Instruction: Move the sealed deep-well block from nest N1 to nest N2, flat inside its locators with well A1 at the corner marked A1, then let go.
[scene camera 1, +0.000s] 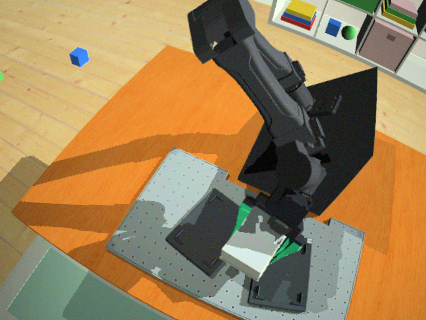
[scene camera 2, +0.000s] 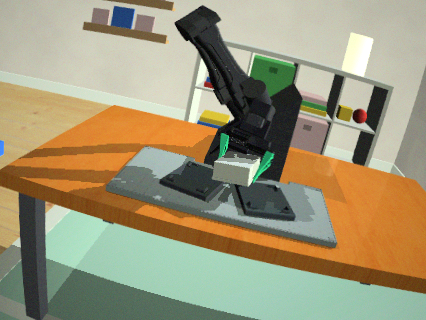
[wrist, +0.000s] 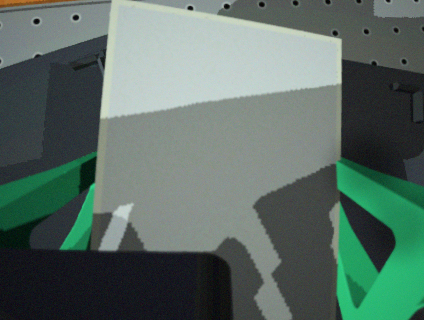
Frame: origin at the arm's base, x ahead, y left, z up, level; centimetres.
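Where they show: gripper, fingertip midpoint: (scene camera 1: 251, 249) (scene camera 2: 234, 174) (wrist: 212, 160); arm's base, origin of the base link: (scene camera 1: 305, 109).
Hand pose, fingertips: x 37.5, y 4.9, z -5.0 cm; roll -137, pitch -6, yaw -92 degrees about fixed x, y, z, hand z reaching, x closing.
Observation:
Each offset is from my fingertips to the top centre of the thing. Level surfaces: height alone.
The sealed deep-well block @(dy +0.1, dx -1.7, dz +4.4 cm) (scene camera 1: 254, 245) (scene camera 2: 234, 173) (wrist: 220, 145) is a white box with a flat pale top. My gripper (scene camera 1: 263, 234) (scene camera 2: 242, 162) (wrist: 212, 160) is shut on it, with green fingers against two opposite sides. The block is held above the plate, roughly level, over the gap between two dark nests. One nest @(dy -9.0, dx -1.1, dz -3.2 cm) (scene camera 1: 202, 237) (scene camera 2: 186, 176) is on the left, and the other nest @(dy +8.1, dx -1.2, dz -3.2 cm) (scene camera 1: 285, 282) (scene camera 2: 265, 201) is on the right, partly behind the block in scene camera 1. Both have small corner locators. No N1, N2 or A1 mark is readable.
The nests sit on a grey perforated plate (scene camera 1: 187, 170) (scene camera 2: 131, 175) on the orange table @(dz -6.3 cm) (scene camera 1: 200, 110) (scene camera 2: 115, 125). A large black panel (scene camera 1: 350, 130) (scene camera 2: 287, 117) stands behind the gripper. A shelf unit with boxes stands beyond the table.

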